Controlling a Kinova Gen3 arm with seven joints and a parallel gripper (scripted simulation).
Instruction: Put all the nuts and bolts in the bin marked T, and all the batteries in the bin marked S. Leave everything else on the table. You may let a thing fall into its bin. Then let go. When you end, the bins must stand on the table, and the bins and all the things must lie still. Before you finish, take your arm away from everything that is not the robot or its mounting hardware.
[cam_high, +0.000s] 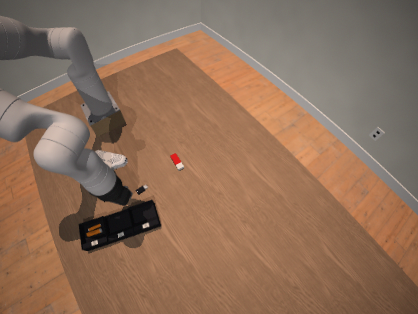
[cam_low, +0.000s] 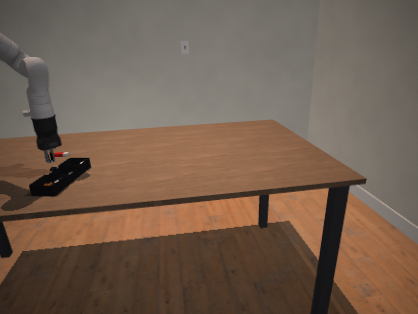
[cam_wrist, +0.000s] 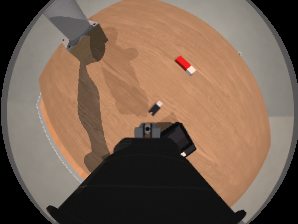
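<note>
The black bin row is 7 cm ahead of my hand, 6 cm to the right of it and 5 cm below it. Also, from my hand: grey nut (2 cm below); red block (20 cm to the left, 6 cm below, 6 cm behind); black piece (6 cm below, 5 cm to the left, 2 cm behind).
</note>
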